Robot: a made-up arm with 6 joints.
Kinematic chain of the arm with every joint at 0, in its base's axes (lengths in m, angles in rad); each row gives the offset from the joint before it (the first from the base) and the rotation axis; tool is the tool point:
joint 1: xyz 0 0 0.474 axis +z
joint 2: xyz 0.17 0 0 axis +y
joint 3: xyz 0 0 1.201 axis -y
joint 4: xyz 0 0 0.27 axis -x
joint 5: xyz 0.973 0 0 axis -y
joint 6: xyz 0.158 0 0 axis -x
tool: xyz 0 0 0
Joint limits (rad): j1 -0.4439..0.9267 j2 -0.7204..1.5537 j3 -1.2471..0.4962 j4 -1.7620..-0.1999 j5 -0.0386..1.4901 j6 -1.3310..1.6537
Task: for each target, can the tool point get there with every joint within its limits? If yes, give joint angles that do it. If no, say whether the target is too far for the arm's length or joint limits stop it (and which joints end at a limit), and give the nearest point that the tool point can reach.
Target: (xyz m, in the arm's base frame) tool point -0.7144 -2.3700 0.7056
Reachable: no: joint limits stop it (at a limit: joint 1, joint 3, joint 5) | nearest point 0.4719 -0.3970 0.9615 | short by 2.316 m
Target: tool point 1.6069 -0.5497 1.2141
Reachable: yes | joints -0.2750 0.3851 -0.2126 -1.2927 0.6559 0.8988
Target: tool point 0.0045 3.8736 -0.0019
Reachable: no: too far | nearest point 1.3769 1.8436 0.1279 | short by 2.454 m
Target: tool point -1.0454 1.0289 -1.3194
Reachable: no: joint limits stop it (at a limit: joint 1, joint 2, joint 5) | nearest point 0.4385 0.5940 -0.4813 | short by 1.759 m
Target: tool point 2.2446 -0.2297 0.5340
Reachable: yes | joints -0.0627 1.0843 0.3408 -1.0299 0.7134 0.8227
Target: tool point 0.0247 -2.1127 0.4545
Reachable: no: joint limits stop it (at a limit: joint 1, joint 5) | nearest point 0.7719 -0.5415 0.4545 | short by 1.740 m
